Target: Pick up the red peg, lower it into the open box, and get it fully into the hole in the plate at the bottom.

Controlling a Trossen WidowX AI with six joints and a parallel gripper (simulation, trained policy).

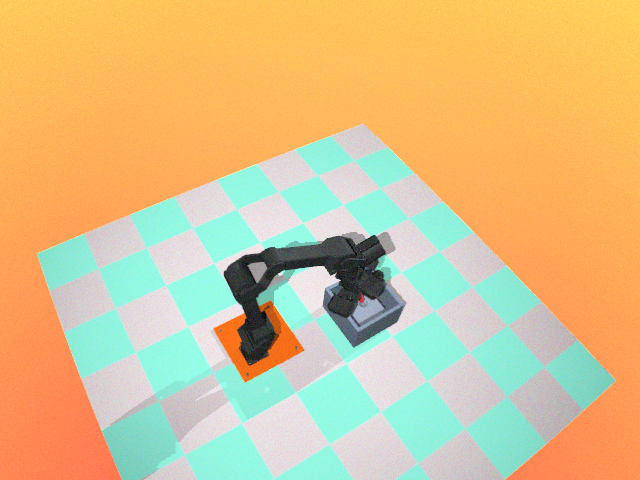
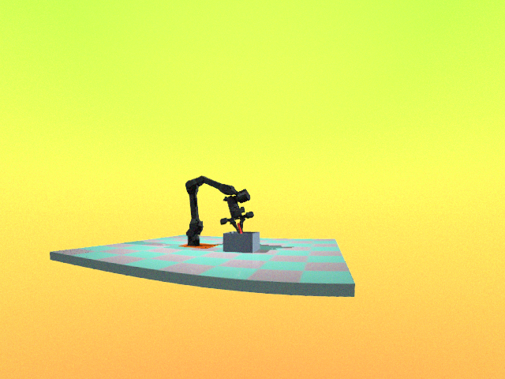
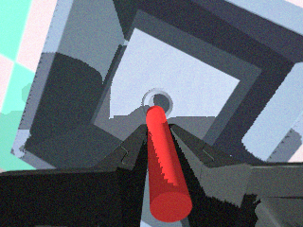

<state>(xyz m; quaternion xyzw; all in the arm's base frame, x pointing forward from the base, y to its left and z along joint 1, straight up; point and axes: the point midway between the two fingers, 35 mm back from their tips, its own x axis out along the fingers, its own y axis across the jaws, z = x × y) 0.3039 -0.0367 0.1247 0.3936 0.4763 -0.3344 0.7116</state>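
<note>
Now: gripper tip 2 cm below the red peg. Also, from my gripper tip: grey box: 7 cm below, 1 cm to the right, 1 cm ahead; plate: 5 cm below, 1 cm to the right, 1 cm ahead.
</note>
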